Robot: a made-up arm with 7 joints. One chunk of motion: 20 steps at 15 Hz.
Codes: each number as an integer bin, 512 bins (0 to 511) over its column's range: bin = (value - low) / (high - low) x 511, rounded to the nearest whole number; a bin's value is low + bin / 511 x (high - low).
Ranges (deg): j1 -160..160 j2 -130..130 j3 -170.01..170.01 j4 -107..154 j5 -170.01..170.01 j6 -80.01..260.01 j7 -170.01..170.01
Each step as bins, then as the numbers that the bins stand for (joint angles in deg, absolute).
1 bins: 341 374 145 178 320 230 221
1 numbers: 53.54 60.29 -73.53 -16.08 42.92 73.03 -22.96
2 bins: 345 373 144 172 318 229 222
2 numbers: 56.05 59.78 -74.19 -19.15 41.59 72.37 -22.29
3 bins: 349 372 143 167 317 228 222
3 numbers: 58.55 59.28 -74.86 -21.70 40.92 71.70 -22.29
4 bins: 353 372 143 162 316 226 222
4 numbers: 61.06 59.28 -74.86 -24.26 40.26 70.37 -22.29
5 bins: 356 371 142 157 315 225 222
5 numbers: 62.94 58.77 -75.52 -26.81 39.59 69.71 -22.29
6 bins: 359 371 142 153 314 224 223
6 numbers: 64.81 58.77 -75.52 -28.85 38.93 69.04 -21.63
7 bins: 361 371 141 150 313 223 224
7 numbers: 66.07 58.77 -76.19 -30.39 38.26 68.37 -20.96
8 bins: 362 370 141 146 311 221 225
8 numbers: 66.69 58.26 -76.19 -32.43 36.93 67.04 -20.29
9 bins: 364 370 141 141 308 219 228
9 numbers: 67.95 58.26 -76.19 -34.98 34.93 65.71 -18.30
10 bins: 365 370 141 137 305 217 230
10 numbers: 68.57 58.26 -76.19 -37.03 32.94 64.38 -16.97
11 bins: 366 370 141 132 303 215 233
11 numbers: 69.20 58.26 -76.19 -39.58 31.61 63.05 -14.97
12 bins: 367 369 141 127 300 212 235
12 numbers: 69.82 57.75 -76.19 -42.13 29.61 61.06 -13.64
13 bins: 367 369 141 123 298 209 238
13 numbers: 69.82 57.75 -76.19 -44.18 28.28 59.06 -11.64
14 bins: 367 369 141 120 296 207 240
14 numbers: 69.82 57.75 -76.19 -45.71 26.95 57.73 -10.31
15 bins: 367 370 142 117 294 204 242
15 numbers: 69.82 58.26 -75.52 -47.24 25.62 55.73 -8.98
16 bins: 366 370 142 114 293 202 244
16 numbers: 69.20 58.26 -75.52 -48.77 24.95 54.40 -7.65
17 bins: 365 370 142 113 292 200 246
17 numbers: 68.57 58.26 -75.52 -49.28 24.29 53.07 -6.32
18 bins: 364 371 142 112 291 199 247
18 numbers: 67.95 58.77 -75.52 -49.79 23.62 52.40 -5.66
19 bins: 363 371 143 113 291 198 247
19 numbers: 67.32 58.77 -74.86 -49.28 23.62 51.74 -5.66
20 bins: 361 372 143 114 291 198 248
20 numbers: 66.07 59.28 -74.86 -48.77 23.62 51.74 -4.99
